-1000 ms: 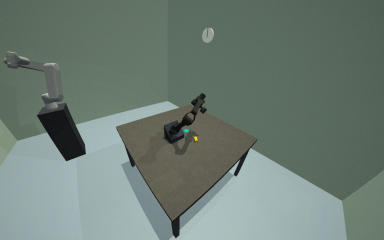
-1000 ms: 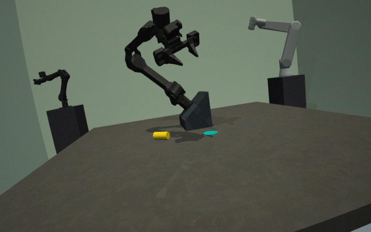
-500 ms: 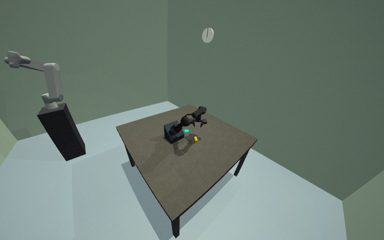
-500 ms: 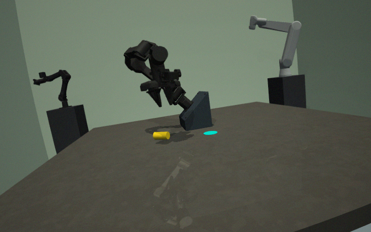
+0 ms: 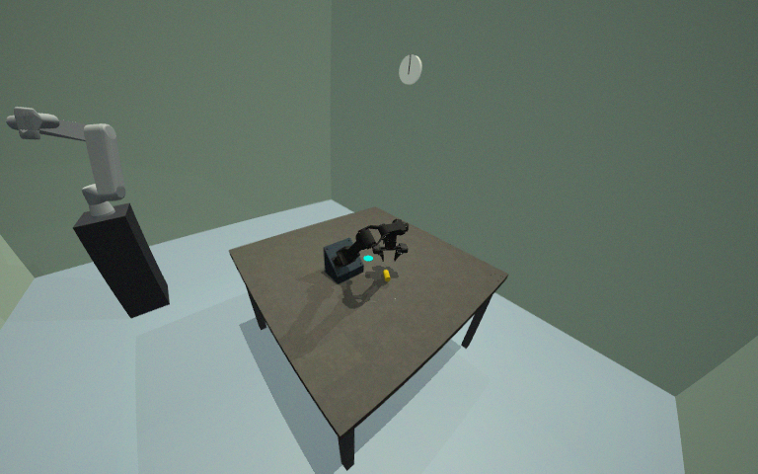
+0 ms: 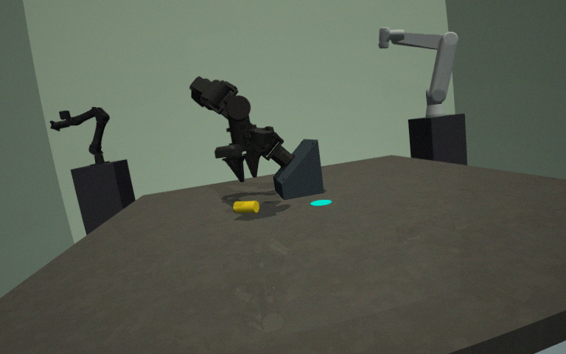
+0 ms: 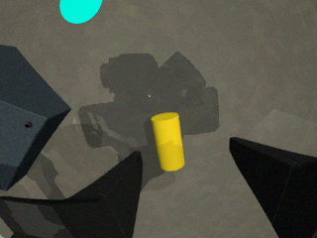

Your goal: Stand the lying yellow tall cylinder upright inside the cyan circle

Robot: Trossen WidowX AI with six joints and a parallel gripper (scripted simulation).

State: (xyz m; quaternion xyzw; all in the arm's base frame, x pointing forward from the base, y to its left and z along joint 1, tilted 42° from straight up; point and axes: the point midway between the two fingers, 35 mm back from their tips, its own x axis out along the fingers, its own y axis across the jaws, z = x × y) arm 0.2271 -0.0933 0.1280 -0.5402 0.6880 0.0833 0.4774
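My gripper tip is now 20 mm past the yellow tall cylinder, 20 mm to the left of it and 80 mm above it. Also, from my gripper tip: cyan circle: 20 mm ahead, 190 mm to the left, 100 mm below.
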